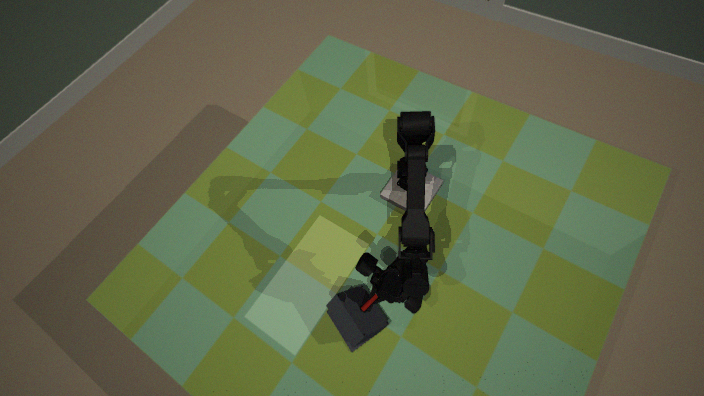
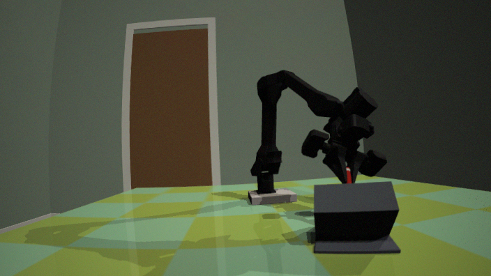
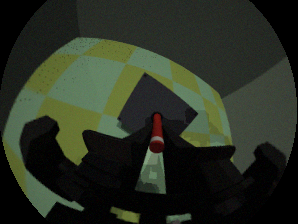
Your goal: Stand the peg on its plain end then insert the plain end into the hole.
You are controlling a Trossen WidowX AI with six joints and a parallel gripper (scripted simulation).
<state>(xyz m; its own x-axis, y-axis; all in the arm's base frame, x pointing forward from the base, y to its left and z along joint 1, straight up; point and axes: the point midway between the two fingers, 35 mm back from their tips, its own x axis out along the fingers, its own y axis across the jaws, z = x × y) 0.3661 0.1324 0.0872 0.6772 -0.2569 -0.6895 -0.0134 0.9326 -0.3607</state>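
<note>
Now: gripper tip 50 mm above the dark sloped panel, 40 mm short of it and 20 mm to the left of it. Also, from my gripper tip: red peg: 10 mm behind, 10 mm above.
</note>
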